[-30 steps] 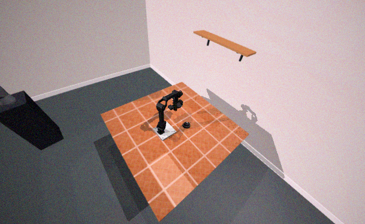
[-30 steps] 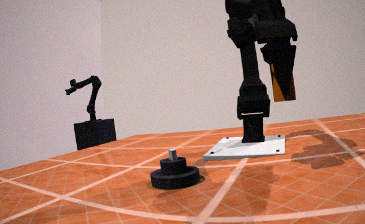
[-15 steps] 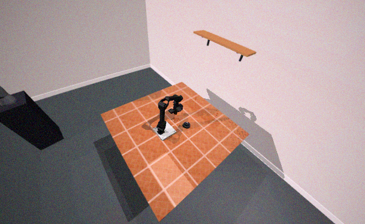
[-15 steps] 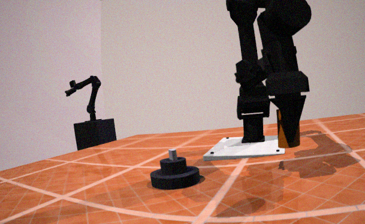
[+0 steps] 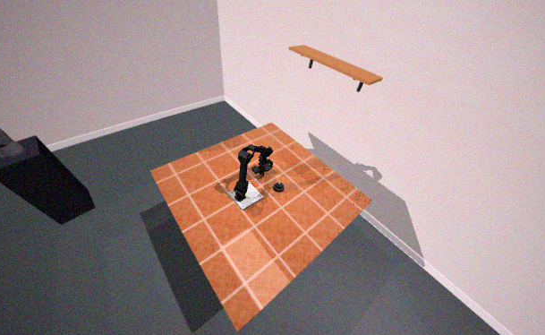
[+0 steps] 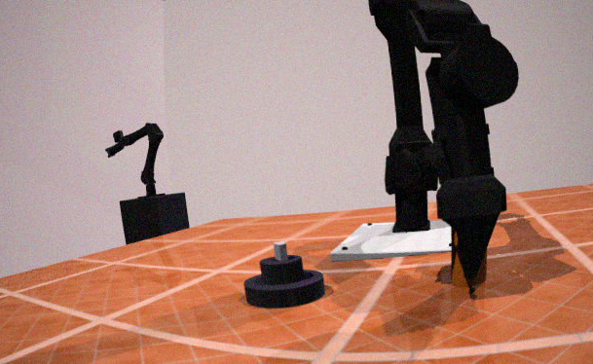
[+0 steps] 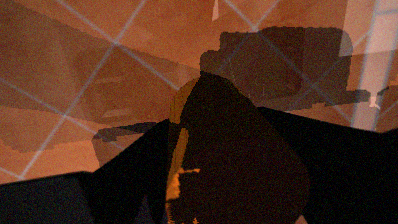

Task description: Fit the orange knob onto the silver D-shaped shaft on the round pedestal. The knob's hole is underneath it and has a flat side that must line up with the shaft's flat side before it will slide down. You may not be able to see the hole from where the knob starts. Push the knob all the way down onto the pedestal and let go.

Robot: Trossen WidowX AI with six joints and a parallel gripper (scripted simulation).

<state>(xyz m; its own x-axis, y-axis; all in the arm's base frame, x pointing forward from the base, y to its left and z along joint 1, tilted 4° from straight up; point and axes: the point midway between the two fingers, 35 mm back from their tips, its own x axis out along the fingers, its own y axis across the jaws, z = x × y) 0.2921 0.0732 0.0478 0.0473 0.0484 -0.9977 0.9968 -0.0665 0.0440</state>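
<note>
The orange knob lies 3 cm above my gripper tip. Round my gripper tip: round pedestal: 20 cm to the right, 2 cm above.
</note>
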